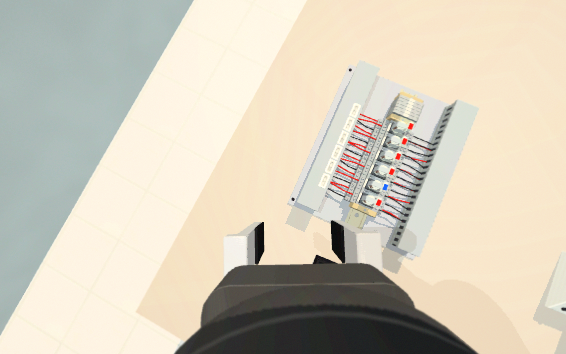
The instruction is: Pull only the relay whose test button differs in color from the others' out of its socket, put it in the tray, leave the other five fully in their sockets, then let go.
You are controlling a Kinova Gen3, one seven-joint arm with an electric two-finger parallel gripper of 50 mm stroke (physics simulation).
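Places are measured from the arm's base along level axes (x left, y ahead, z down), in metres.
Where they show: gripper, fingertip midpoint: (297, 235).
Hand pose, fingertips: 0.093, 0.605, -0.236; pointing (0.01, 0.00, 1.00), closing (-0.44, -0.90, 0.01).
Observation:
After its pixels a point has its place, as x, y, z.
A row of relays stands in sockets on a rail in the middle of a grey panel. The relay with the blue button (377, 186) {-0.009, 0.493, -0.006} is second from the row's lower end. The other relays, such as the one at the lower end (370, 201) {0.020, 0.494, -0.006} and the one at the upper end (400, 127) {-0.122, 0.497, -0.006}, have red buttons. My gripper (297, 235) {0.093, 0.605, -0.236} is open and empty, high above the table, and shows below and left of the panel. A small part of a black object (324, 259) {0.153, 0.512, 0.050}, possibly the tray, shows between the fingers; the rest is hidden behind the gripper.
The panel carries a wide grey duct (446, 180) {-0.076, 0.376, 0.019} on the right and a duct with white labels (340, 137) {-0.070, 0.583, 0.019} on the left, with red and black wires between. A pale box (556, 287) {0.016, 0.098, 0.053} is at the right edge. The table's edge runs diagonally at the left.

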